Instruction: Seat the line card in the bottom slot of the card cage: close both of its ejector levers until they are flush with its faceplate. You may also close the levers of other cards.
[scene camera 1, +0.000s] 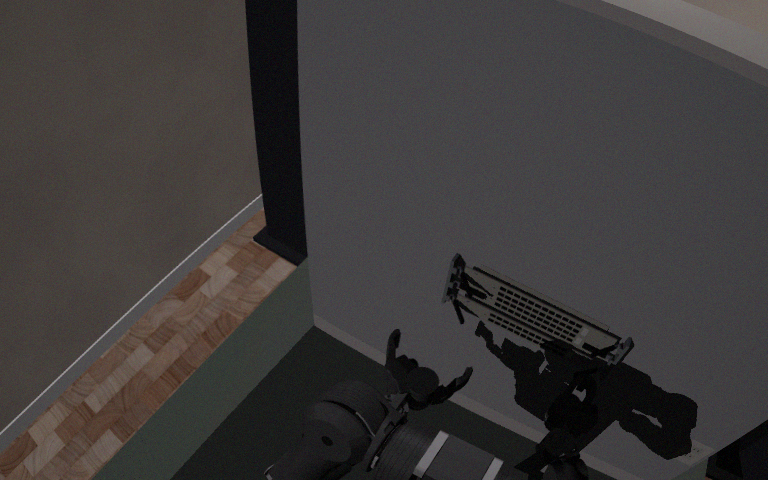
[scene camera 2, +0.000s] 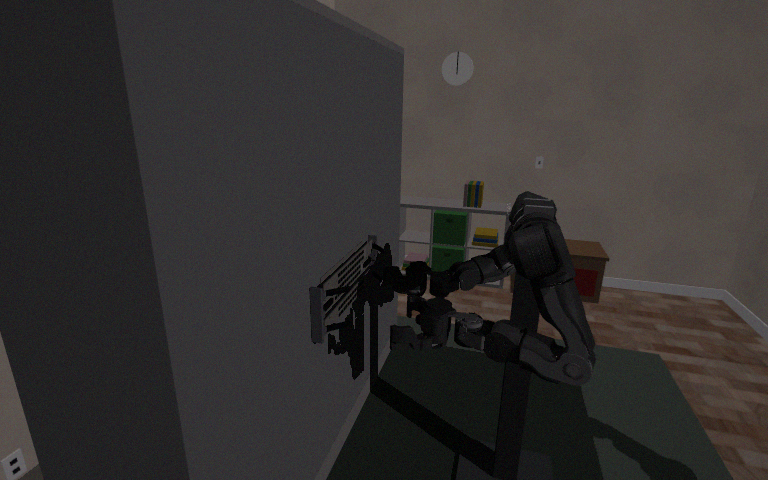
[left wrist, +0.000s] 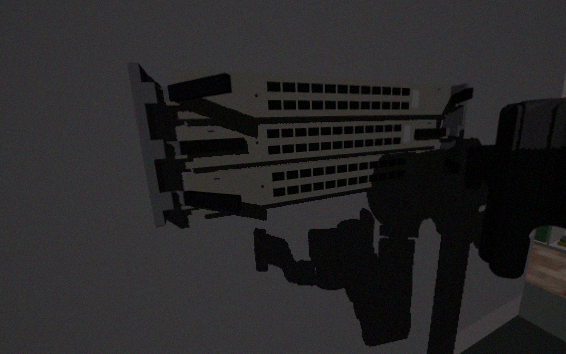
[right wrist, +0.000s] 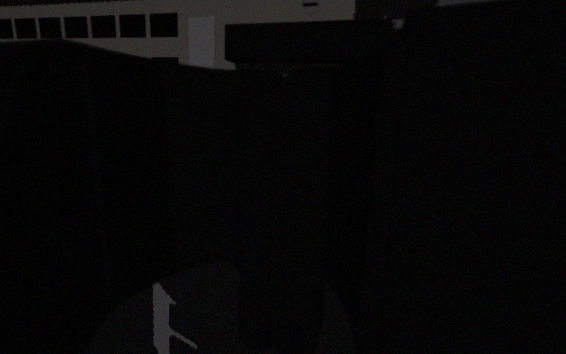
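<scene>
The card cage (scene camera 1: 450, 280) (scene camera 2: 317, 314) (left wrist: 145, 150) holds three stacked cards on the grey wall. The bottom line card (left wrist: 252, 187) has its left ejector lever (scene camera 1: 458, 311) (left wrist: 212, 200) standing out from the faceplate. Its right lever is hidden behind my right gripper in the left wrist view. A lever (right wrist: 295, 42) lies by a white label in the right wrist view; I cannot tell whose. My left gripper (scene camera 1: 432, 352) (scene camera 2: 395, 336) is open and empty, below and in front of the cage's left part. My right gripper (scene camera 1: 586, 376) is shut and empty, close to the cage's right end.
The top card's left lever (left wrist: 200, 87) and right lever (left wrist: 461, 99) stand out. The middle card's left lever (left wrist: 214, 146) and right lever (left wrist: 429, 134) look nearly flat. Arm shadows fall on the grey wall (scene camera 1: 481, 141). A dark post (scene camera 1: 277, 113) stands at the left.
</scene>
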